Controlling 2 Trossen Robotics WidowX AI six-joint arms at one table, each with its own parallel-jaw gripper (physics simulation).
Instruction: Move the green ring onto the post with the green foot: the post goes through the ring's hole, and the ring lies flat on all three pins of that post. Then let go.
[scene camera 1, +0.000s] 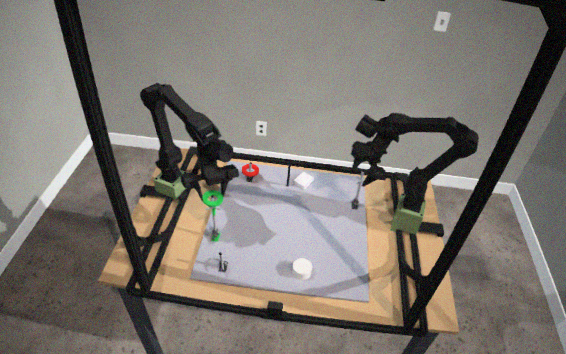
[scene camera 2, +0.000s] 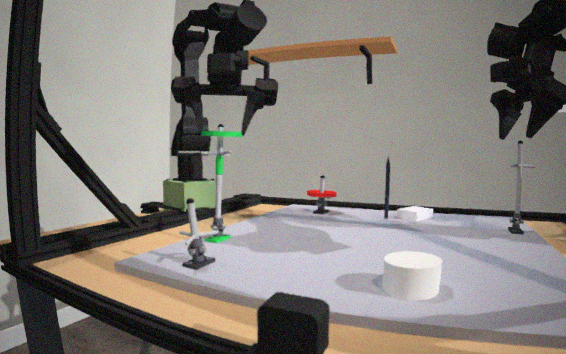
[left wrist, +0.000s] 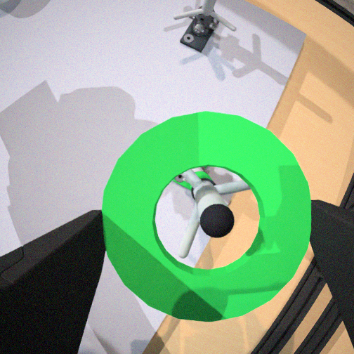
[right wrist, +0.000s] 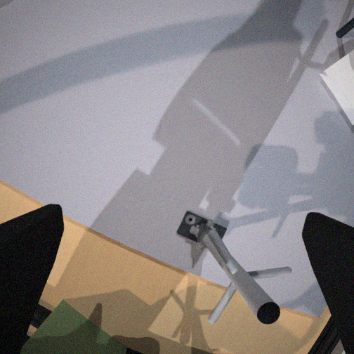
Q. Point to my left gripper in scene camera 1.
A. At 212, 198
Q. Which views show my right gripper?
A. Scene camera 1, scene camera 2 and the right wrist view only.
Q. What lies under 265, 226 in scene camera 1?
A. A grey mat.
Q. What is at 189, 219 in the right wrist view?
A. A dark foot.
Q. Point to a green ring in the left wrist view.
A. At 158, 155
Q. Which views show my left gripper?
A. Scene camera 1, scene camera 2 and the left wrist view only.
